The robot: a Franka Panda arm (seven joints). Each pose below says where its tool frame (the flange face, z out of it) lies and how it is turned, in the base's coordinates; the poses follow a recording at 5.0 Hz.
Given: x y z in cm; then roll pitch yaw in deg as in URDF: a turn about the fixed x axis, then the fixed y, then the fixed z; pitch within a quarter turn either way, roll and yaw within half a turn.
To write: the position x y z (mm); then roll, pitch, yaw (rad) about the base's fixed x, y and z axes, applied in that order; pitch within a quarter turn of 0, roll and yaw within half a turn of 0. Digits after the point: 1 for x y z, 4 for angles.
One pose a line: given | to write
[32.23 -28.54 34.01 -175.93 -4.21 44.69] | [322.3 -285.4 340.1 -3.0706 -0.0735 0.7800]
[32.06 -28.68 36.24 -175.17 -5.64 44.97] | [320.6 -286.8 362.4 -3.0573 -0.0984 0.7849]
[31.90 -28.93 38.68 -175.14 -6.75 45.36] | [319.0 -289.3 386.8 -3.0568 -0.1178 0.7917]
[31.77 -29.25 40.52 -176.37 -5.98 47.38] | [317.7 -292.5 405.2 -3.0782 -0.1044 0.8269]
